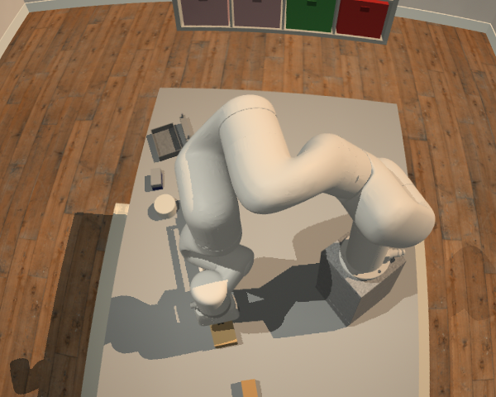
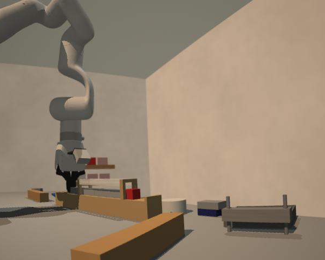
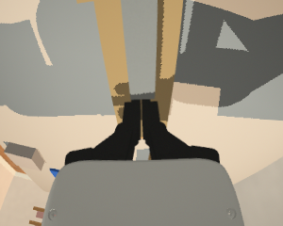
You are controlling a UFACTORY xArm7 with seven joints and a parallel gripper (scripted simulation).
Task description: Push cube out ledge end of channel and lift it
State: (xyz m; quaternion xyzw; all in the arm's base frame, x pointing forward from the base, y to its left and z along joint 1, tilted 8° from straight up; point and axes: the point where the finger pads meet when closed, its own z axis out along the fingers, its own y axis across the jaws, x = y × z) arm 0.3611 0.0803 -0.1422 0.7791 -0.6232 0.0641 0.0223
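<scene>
Now: the red cube 70 mm ahead of my hand, 320 mm to the right of it and 10 mm below it. From my hand the other things lie so: blue-and-grey box 200 mm ahead, 440 mm to the right, 50 mm below; then wooden beam 50 mm behind, 570 mm to the right, 50 mm below; then wooden channel 40 mm ahead, 200 mm to the right, 10 mm below.
</scene>
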